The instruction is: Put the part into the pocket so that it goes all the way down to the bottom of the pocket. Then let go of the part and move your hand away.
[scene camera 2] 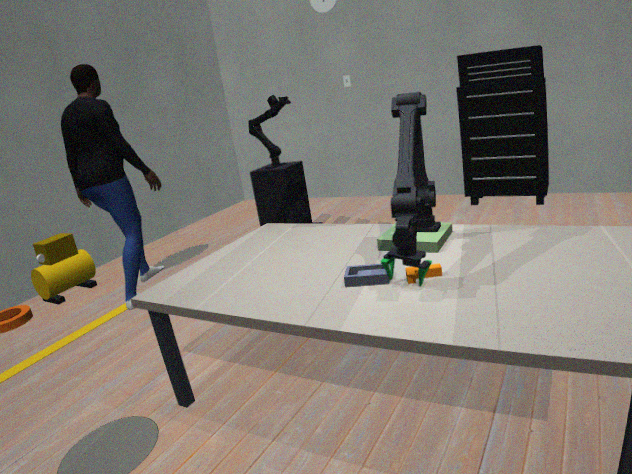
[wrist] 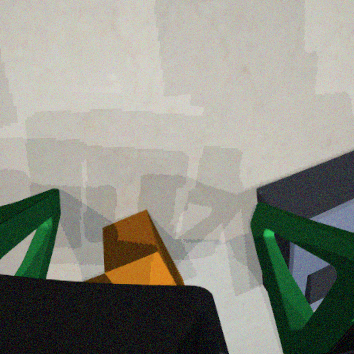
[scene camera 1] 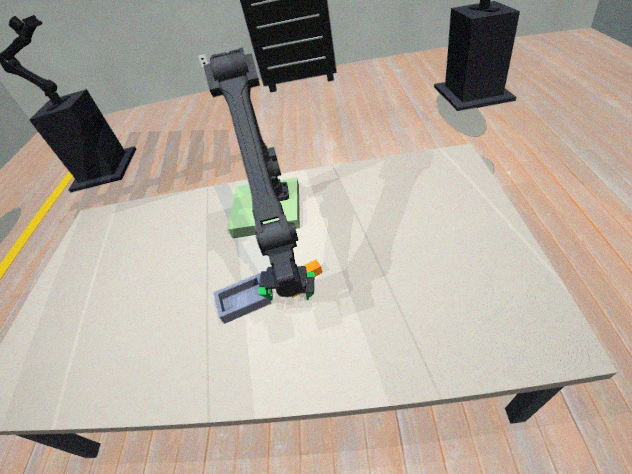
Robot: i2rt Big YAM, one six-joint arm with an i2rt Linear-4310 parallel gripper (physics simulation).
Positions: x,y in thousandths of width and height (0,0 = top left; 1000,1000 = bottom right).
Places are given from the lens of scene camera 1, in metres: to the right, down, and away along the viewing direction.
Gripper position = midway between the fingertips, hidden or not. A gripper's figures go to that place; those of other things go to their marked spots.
my gripper (scene camera 1: 458,630): -0.07, 0.17, 0.93
pocket (scene camera 1: 382,630): -0.20, 0.17, 0.92
